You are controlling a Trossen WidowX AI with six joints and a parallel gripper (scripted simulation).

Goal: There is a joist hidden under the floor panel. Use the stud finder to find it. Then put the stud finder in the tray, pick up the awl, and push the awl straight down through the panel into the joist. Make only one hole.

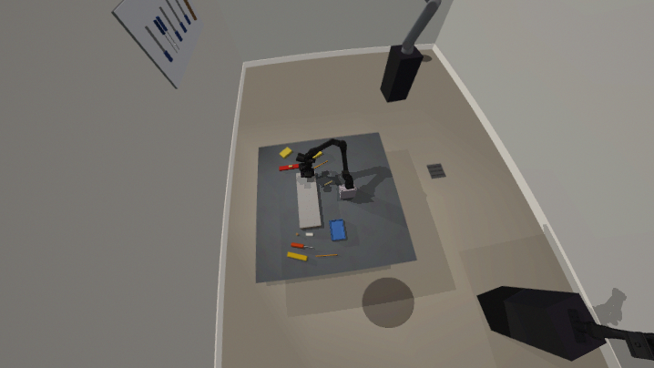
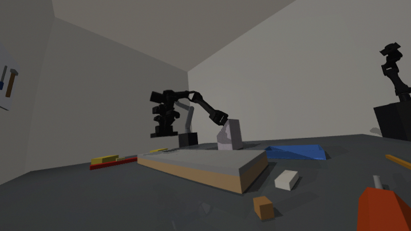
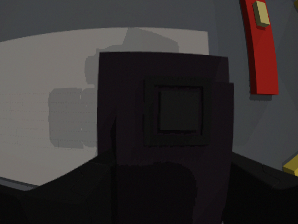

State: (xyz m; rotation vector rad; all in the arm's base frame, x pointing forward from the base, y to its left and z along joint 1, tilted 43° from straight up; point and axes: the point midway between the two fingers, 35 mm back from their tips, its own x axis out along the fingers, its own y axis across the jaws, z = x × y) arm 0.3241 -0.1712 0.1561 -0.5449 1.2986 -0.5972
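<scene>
The white block lies 9 cm ahead of my gripper tip, 51 cm to the left of it and 13 cm below it. From my gripper tip the other things lie so: awl (14 cm behind, 10 cm to the left, 13 cm below); square light (2 cm ahead, 3 cm above); black stud finder (1 cm ahead, 2 cm above).
</scene>
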